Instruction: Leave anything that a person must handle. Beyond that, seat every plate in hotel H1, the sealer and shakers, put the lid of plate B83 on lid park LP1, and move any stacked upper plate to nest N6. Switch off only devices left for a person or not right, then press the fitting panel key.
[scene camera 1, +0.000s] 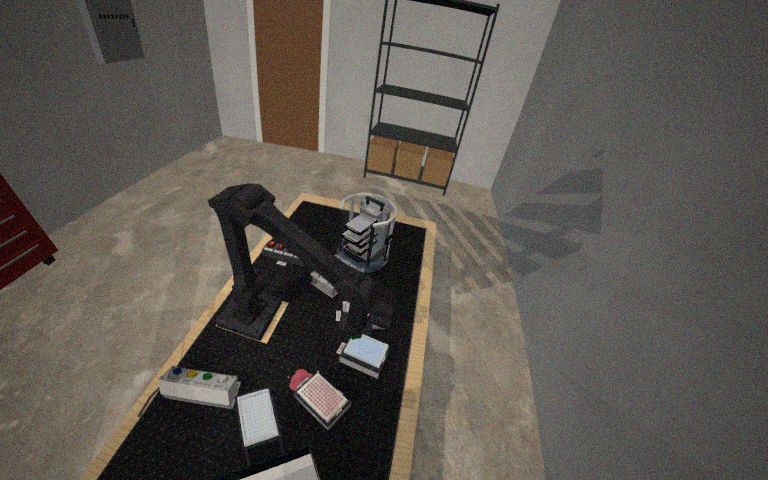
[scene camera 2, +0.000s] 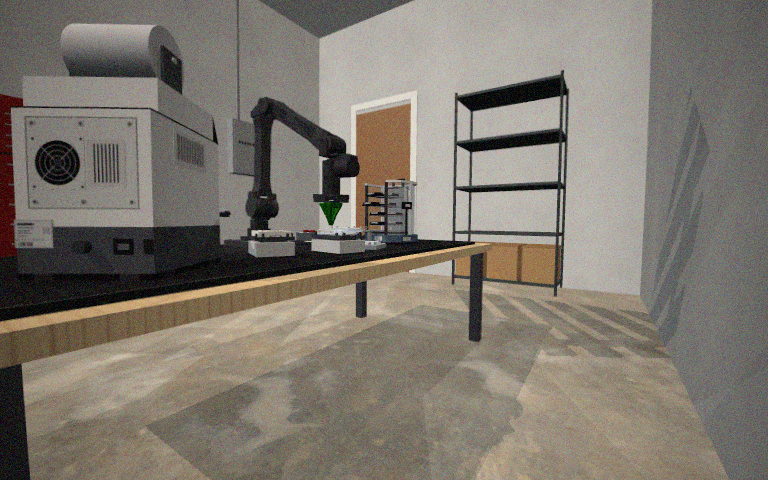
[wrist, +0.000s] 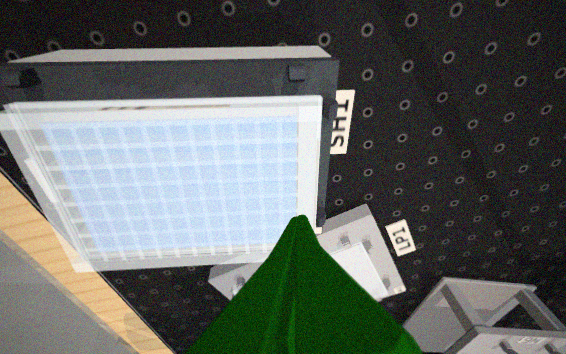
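Pixels of known places: gripper, fingertip midpoint: (scene camera 1: 353, 337) (scene camera 2: 331, 225) (wrist: 301, 225); arm's base, link origin: (scene camera 1: 250, 309).
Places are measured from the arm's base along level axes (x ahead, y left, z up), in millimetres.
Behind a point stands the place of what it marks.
My gripper (wrist: 301, 225) {y 46, x 411, z 65 mm} (scene camera 2: 331, 222) {y 46, x 411, z 65 mm} shows as a green wedge with its fingers shut on nothing. It hangs close above the near right corner of a blue well plate (wrist: 176, 178) {y 25, x 465, z 53 mm} (scene camera 1: 367, 350) {y 33, x 471, z 47 mm} that carries a clear lid. That plate sits on the dark shaker (wrist: 199, 74) {y -15, x 451, z 36 mm} labelled SH1 (wrist: 342, 121) {y 30, x 373, z -17 mm}. The grey lid park (wrist: 371, 232) {y 123, x 342, z -2 mm} labelled LP1 (wrist: 400, 238) {y 149, x 304, z -17 mm} lies right beside that corner, partly hidden by my fingers. In scene camera 1 a pink plate (scene camera 1: 320, 396) {y -169, x 406, z 44 mm} and a white plate (scene camera 1: 257, 415) {y -307, x 299, z 113 mm} lie further along the table. The plate hotel (scene camera 1: 369, 232) (scene camera 2: 392, 211) stands at the far end.
A white button panel box (scene camera 1: 198, 386) {y -321, x 83, z 64 mm} sits at the table's left edge. A device with red lamps (scene camera 1: 278, 251) {y 300, x -86, z 22 mm} lies behind the arm (scene camera 1: 296, 242) {y 7, x 250, z 445 mm}. A grey open nest (wrist: 462, 312) {y 224, x 238, z 17 mm} is at the wrist view's lower right. A big machine (scene camera 2: 131, 154) {y -517, x 630, z 183 mm} fills the near table end. The wooden table edge (wrist: 93, 289) {y 219, x 624, z -31 mm} is close.
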